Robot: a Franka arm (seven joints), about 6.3 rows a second.
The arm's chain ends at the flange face. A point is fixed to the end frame.
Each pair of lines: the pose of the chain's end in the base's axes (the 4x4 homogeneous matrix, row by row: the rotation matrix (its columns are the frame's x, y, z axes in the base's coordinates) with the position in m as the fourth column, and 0 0 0 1 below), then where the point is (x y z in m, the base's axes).
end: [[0.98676 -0.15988 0.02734 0.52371], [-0.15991 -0.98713 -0.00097 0.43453], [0.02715 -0.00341 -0.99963 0.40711], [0 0 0 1]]
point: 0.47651 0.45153 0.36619
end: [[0.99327 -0.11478 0.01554 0.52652], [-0.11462 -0.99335 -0.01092 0.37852], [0.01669 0.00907 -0.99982 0.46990], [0 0 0 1]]
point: 0.47812 0.39290 0.42938
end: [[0.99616 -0.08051 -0.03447 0.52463], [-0.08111 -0.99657 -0.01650 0.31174], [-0.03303 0.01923 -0.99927 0.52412], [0 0 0 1]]
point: 0.47379 0.32424 0.48604
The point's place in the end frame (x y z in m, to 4 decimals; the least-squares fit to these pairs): -0.0504 -0.0091 0.0396
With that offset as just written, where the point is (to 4 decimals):
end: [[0.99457 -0.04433 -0.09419 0.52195], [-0.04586 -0.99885 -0.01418 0.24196], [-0.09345 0.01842 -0.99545 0.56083], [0 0 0 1]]
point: 0.4685 0.2528 0.5260
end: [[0.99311 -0.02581 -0.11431 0.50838], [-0.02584 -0.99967 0.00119 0.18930], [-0.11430 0.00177 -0.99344 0.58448], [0 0 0 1]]
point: 0.4540 0.1997 0.5509
